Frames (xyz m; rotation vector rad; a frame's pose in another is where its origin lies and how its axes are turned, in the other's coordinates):
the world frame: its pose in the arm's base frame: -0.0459 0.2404 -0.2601 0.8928 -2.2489 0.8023
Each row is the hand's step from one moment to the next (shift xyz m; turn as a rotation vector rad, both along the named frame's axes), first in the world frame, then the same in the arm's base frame.
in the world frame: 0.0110 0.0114 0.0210 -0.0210 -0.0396 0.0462
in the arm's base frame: -0.0212 -0.0123 -0.0095 0.0286 -0.0479 -0.0322
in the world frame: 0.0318 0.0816 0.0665 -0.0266 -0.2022 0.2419
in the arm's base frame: -0.0991 -0.0107 -0.0465 0.0956 -0.2800 -0.1121
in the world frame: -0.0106 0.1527 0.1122 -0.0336 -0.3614 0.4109
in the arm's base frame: -0.1394 0.0159 -0.1278 0.1686 -0.4908 -0.1768
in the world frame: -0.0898 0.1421 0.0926 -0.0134 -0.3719 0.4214
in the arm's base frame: -0.0779 0.0543 -0.1668 0.1611 -0.5123 -0.1663
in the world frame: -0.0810 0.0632 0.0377 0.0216 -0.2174 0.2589
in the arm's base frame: -0.0088 0.0426 -0.1004 0.0727 -0.3198 -0.0849
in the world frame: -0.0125 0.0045 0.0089 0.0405 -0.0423 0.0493
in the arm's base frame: 0.0016 0.0013 -0.0159 -0.0075 -0.0756 0.0094
